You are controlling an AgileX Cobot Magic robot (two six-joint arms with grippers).
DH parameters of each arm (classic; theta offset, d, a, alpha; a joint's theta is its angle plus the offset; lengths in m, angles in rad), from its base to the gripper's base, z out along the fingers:
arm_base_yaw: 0 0.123 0 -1.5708
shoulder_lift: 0.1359 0 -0.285 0
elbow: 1.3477 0 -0.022 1.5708
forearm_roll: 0 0.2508 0 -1.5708
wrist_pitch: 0 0 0.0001 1.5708
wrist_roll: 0 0.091 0 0
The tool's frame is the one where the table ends.
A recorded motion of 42 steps. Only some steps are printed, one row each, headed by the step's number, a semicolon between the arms.
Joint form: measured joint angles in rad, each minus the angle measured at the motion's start. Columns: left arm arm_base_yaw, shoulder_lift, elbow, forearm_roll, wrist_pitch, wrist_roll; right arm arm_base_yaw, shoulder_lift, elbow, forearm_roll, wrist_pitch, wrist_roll.
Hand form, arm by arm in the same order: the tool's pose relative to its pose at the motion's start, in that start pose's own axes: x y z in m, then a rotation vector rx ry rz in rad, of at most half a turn. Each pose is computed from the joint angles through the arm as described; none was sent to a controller.
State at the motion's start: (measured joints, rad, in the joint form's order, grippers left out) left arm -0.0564 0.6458 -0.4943 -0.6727 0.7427 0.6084; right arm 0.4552 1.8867 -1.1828 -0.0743 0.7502 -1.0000
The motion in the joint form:
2: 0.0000 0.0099 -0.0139 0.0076 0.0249 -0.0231; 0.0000 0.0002 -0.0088 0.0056 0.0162 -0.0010
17: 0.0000 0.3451 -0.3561 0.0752 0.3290 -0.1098; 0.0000 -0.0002 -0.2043 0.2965 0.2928 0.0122
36: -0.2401 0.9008 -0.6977 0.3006 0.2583 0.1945; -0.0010 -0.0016 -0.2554 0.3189 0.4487 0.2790
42: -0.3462 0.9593 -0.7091 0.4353 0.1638 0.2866; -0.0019 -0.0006 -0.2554 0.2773 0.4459 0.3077
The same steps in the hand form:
2: -0.0018 -0.0008 -0.0004 0.0094 0.0199 -0.0159; -0.0006 -0.0006 -0.0016 -0.0083 0.0012 0.0035
17: -0.0688 0.0060 0.0170 0.1210 0.3014 -0.0572; -0.0287 -0.0105 -0.0444 -0.2030 -0.1542 0.1845
36: -0.1148 0.0106 0.1505 0.2117 0.5475 0.4896; -0.0290 -0.0069 -0.0582 -0.3234 -0.0862 0.4371
42: -0.1090 -0.0066 0.1760 0.2018 0.5562 0.7631; -0.0257 -0.0086 -0.0569 -0.2990 -0.0539 0.4486

